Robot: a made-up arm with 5 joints. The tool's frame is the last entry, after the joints. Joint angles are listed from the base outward.
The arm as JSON. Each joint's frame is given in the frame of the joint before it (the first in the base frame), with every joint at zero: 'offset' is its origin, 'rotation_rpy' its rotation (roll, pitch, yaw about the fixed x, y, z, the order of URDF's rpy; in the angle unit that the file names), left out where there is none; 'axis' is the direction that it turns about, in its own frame. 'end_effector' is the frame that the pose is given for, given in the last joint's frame.
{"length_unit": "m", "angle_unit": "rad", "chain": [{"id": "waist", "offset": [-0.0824, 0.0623, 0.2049], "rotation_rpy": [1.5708, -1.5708, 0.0], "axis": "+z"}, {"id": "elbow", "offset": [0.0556, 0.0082, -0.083], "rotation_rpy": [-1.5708, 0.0, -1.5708], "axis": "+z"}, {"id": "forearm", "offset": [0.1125, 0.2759, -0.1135], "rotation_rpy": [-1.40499, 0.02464, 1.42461], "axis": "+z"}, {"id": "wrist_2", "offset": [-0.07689, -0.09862, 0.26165], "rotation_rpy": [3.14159, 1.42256, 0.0], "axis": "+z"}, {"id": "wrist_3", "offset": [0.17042, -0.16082, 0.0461], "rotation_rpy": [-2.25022, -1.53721, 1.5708], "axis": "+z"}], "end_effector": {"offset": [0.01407, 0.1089, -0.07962], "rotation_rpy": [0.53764, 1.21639, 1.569]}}
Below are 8 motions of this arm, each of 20 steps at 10 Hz.
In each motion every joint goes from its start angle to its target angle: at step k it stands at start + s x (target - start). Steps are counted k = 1, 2, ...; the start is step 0. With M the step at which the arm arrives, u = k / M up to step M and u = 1 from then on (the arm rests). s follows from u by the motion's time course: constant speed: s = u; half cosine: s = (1 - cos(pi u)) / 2; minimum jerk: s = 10 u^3 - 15 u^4 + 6 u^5.
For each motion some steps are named. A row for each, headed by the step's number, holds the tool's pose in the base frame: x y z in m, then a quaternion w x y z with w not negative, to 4 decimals.
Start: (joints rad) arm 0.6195 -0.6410 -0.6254 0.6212 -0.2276
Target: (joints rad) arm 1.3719 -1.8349 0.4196 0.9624 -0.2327
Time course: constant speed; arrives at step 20
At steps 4, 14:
4: -0.0057 0.0755 0.3639 0.5461 0.5403 -0.6037 -0.2130
14: -0.1729 -0.0165 0.4525 0.4191 0.4217 -0.6702 -0.4443

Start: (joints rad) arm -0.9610 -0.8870 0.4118 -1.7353 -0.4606
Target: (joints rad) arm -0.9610 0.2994 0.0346 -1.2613 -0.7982
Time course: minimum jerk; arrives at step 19
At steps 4, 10, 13, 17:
4: -0.2385 0.4532 0.3258 0.1380 0.0702 -0.6393 0.7532
10: -0.3572 0.2945 0.3576 0.1043 -0.1032 0.7542 -0.6400
13: -0.3923 0.2122 0.3399 0.2111 -0.0851 0.8028 -0.5511
17: -0.4064 0.1662 0.3199 0.2657 -0.0627 0.8303 -0.4859

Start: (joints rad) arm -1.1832 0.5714 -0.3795 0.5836 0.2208
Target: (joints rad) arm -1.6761 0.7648 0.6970 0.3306 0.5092
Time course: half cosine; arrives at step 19
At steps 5, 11, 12, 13, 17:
5: -0.0109 0.3973 0.1862 0.7241 0.3663 0.5718 0.1204
11: -0.0416 0.4628 0.2319 0.6315 0.2027 0.6543 0.3634
12: -0.0479 0.4691 0.2409 0.6101 0.1768 0.6582 0.4040
13: -0.0537 0.4737 0.2494 0.5892 0.1533 0.6592 0.4414
17: -0.0679 0.4796 0.2732 0.5280 0.0915 0.6488 0.5404

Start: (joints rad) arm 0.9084 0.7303 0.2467 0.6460 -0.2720
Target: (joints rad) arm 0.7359 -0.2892 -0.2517 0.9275 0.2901
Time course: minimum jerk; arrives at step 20
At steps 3, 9, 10, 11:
3: -0.1741 0.4207 0.2957 0.8237 0.0959 -0.3703 0.4185
9: -0.1215 0.3775 0.3877 0.8260 0.1708 -0.4630 0.2725
10: -0.1096 0.3603 0.4055 0.8236 0.1837 -0.4849 0.2297
11: -0.0986 0.3411 0.4210 0.8200 0.1943 -0.5058 0.1844

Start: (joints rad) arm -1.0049 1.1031 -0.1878 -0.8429 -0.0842
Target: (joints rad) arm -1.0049 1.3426 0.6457 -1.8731 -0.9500
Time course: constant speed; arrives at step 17
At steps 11, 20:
11: -0.2491 -0.1270 0.2927 0.4094 -0.3568 0.8394 -0.0214
20: -0.0959 -0.2052 0.4042 0.5281 -0.5081 0.6493 -0.2033

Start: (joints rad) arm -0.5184 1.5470 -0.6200 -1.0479 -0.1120
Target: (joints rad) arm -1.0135 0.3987 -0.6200 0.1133 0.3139
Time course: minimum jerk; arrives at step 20
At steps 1, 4, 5, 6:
1: -0.5131 0.0176 0.1237 0.2584 -0.0353 0.8692 0.4201
4: -0.5186 0.0609 0.1406 0.2701 0.0177 0.8696 0.4130
5: -0.5190 0.0955 0.1532 0.2809 0.0590 0.8679 0.4054
6: -0.5143 0.1399 0.1678 0.2966 0.1110 0.8632 0.3931

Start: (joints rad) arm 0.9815 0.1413 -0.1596 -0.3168 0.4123
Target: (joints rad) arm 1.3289 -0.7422 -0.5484 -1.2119 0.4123
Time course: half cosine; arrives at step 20
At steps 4, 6, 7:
4: 0.0961 0.3995 0.1221 0.9821 0.0989 -0.0494 0.1524
6: 0.1145 0.4075 0.1191 0.9776 0.1491 -0.0311 0.1449
7: 0.1248 0.4142 0.1189 0.9730 0.1794 -0.0209 0.1436

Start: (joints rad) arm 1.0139 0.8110 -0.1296 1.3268 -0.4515
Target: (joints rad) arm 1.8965 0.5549 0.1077 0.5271 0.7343
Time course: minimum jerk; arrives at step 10
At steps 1, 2, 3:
1: -0.3201 0.2779 0.3407 0.5091 0.3386 -0.4882 0.6228
2: -0.3222 0.2906 0.3284 0.5223 0.2976 -0.5125 0.6132
3: -0.3224 0.3178 0.3022 0.5449 0.2094 -0.5621 0.5859

